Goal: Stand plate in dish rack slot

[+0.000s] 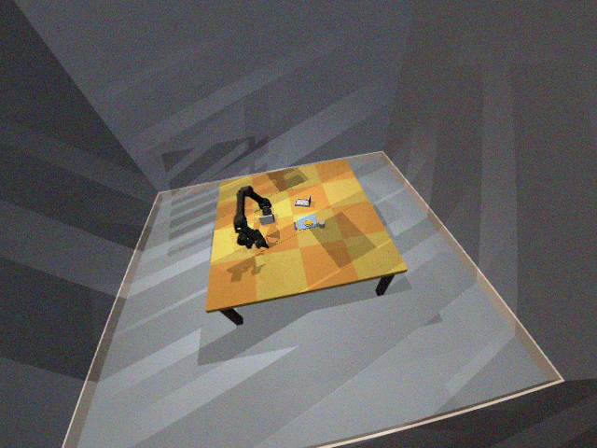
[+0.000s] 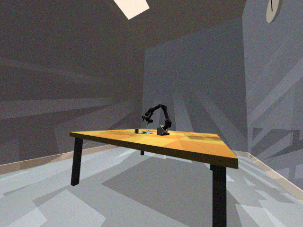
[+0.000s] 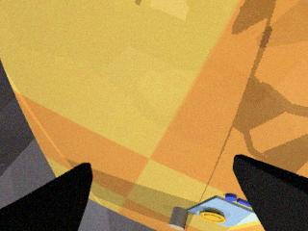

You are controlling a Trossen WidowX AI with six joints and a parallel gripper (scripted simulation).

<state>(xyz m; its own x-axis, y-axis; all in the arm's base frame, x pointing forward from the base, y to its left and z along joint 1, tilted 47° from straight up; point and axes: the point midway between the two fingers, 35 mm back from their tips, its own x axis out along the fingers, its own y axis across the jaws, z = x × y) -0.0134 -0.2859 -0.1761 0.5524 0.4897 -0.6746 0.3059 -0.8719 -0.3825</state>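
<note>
My gripper tip is now 310 mm short of the yellow plate, 220 mm to the right of it and 100 mm above it. From my gripper tip the other things lie so: blue spoon (200 mm ahead, 220 mm to the left, 110 mm below); light blue mat (300 mm ahead, 240 mm to the left, 110 mm below); white cup (410 mm ahead, 180 mm to the left, 90 mm below).
</note>
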